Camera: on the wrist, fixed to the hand. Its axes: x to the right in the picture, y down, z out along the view.
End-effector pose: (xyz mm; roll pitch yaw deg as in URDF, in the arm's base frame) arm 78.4 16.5 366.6 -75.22 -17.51 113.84
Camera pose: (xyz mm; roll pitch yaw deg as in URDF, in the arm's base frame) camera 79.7 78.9 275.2 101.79 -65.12 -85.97
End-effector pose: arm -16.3 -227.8 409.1 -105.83 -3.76 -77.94
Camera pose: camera -83.8 -274.3 334.8 159.66 -49.99 26.01
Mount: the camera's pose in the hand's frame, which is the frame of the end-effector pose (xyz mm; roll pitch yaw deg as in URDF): 26.4 94.0 -52.1 -4.64 -22.89 -96.51
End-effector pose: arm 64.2 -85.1 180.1 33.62 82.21 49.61
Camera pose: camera -9.5 -6.4 155.1 -89.50 -4.51 -51.69
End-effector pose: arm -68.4 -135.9 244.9 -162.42 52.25 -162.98
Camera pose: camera -130.8 -44.8 237.1 -134.75 -1.42 -65.01
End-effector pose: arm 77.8 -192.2 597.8 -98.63 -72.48 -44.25
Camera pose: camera 95.8 -301.4 597.4 92.02 -8.93 103.86
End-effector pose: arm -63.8 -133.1 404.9 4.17 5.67 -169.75
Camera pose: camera -67.9 -233.0 357.4 -11.11 -19.28 95.86
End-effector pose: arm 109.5 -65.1 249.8 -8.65 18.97 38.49
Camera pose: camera 59.4 3.8 179.1 -25.82 -31.86 -46.72
